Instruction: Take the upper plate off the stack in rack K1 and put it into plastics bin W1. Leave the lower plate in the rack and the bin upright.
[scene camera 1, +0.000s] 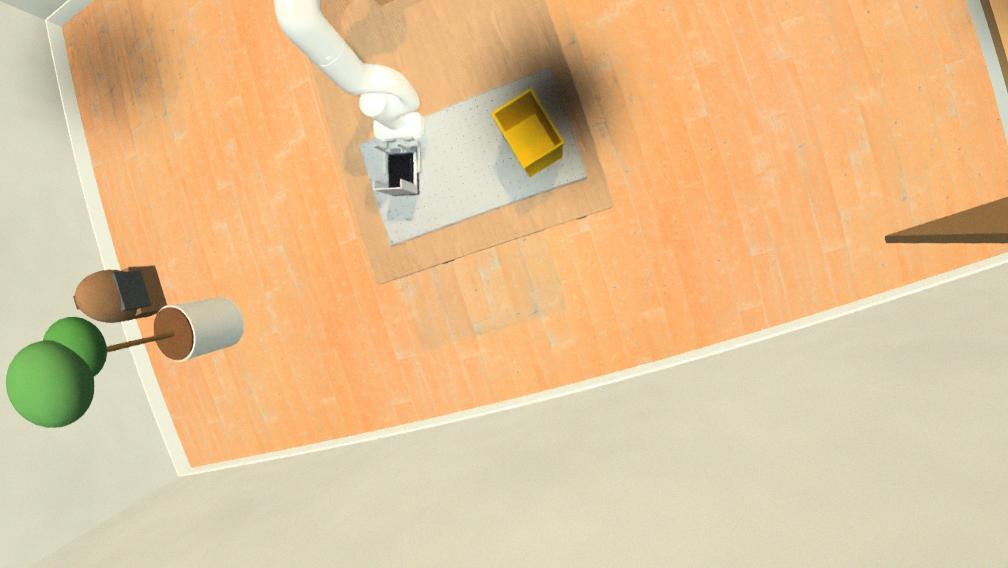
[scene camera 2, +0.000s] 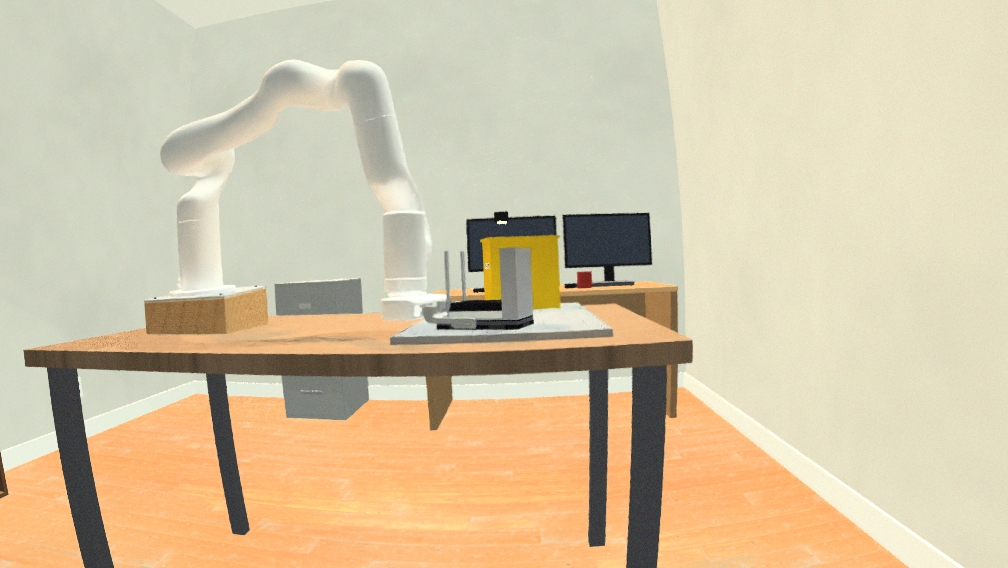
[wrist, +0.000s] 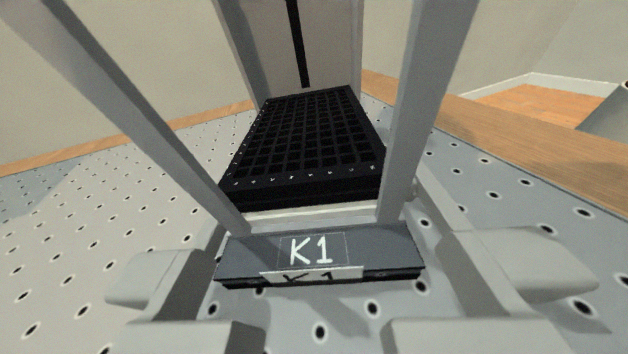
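Rack K1 (scene camera 2: 515, 283) (wrist: 392, 242) is a dark base with tall grey posts and a back wall, at the left of the perforated board. In it lies a stack of black well plates. The upper plate (scene camera 1: 400, 167) (wrist: 305, 135) shows its gridded top; the lower plate's (wrist: 312, 200) edge shows beneath it, dark and hard to separate. Plastics bin W1 (scene camera 1: 544, 159) (scene camera 2: 539, 275) is yellow and upright at the board's right. My gripper (scene camera 1: 402, 160) (scene camera 2: 462, 317) (wrist: 315, 195) is low at the rack, open, one finger along each side, with nothing held. The fingertips are partly hidden.
The pale perforated board (scene camera 1: 458, 183) (scene camera 2: 507, 337) (wrist: 100, 225) lies on the wooden table (scene camera 1: 486, 229) (scene camera 2: 317, 356). Rack posts rise close in front of the gripper. A desk with two monitors (scene camera 2: 606, 239) and a grey cabinet (scene camera 2: 317, 296) stand behind; a potted plant (scene camera 1: 215, 326) stands on the floor.
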